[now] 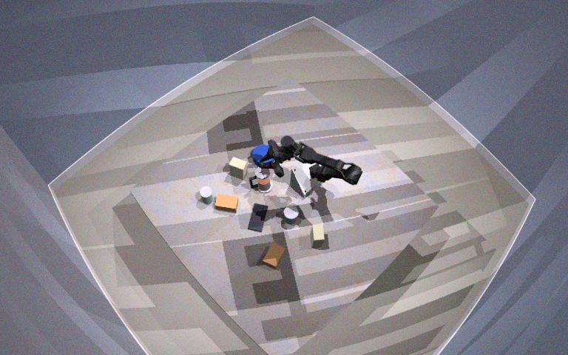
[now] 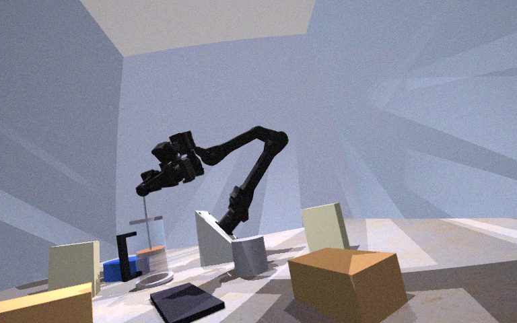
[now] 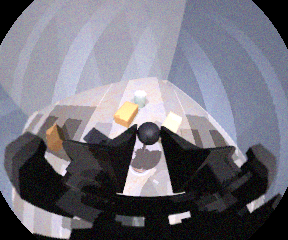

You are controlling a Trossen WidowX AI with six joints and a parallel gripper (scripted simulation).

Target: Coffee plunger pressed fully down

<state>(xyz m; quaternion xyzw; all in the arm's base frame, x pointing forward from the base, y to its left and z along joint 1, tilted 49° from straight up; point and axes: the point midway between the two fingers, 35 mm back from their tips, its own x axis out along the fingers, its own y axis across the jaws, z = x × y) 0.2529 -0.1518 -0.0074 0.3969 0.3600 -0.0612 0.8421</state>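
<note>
Right now the coffee press is 11 cm below my gripper tip. Also, from my gripper tip: grey cylinder (3 cm behind, 24 cm to the left, 18 cm below); blue cylinder (12 cm behind, 14 cm to the right, 20 cm below).
</note>
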